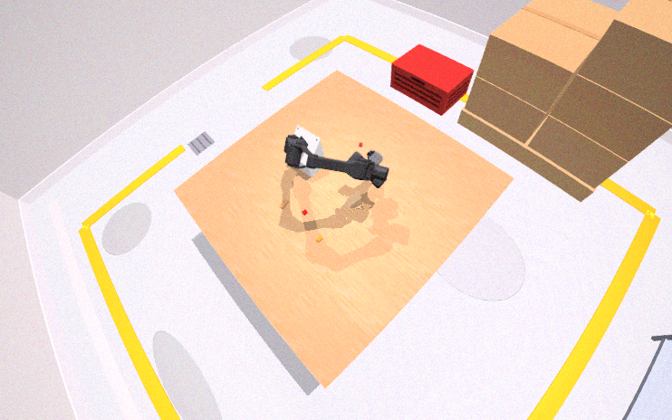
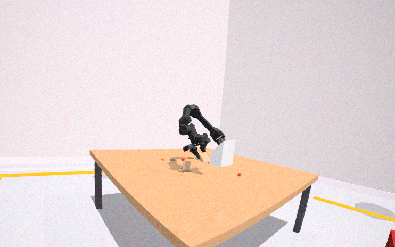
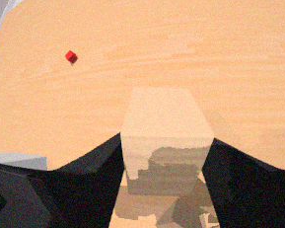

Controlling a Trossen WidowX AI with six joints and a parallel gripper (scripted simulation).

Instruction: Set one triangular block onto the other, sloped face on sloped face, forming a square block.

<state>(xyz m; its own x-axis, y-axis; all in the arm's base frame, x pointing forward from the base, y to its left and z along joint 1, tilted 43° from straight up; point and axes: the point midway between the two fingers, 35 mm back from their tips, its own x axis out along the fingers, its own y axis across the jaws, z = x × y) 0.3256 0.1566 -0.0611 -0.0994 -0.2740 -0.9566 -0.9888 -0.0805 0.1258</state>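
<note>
My gripper tip is 1 cm below the tan triangular block. Round my gripper tip: orange piece (9 cm ahead, 37 cm to the right, 10 cm below); small red cube (22 cm behind, 12 cm to the left, 10 cm below).
</note>
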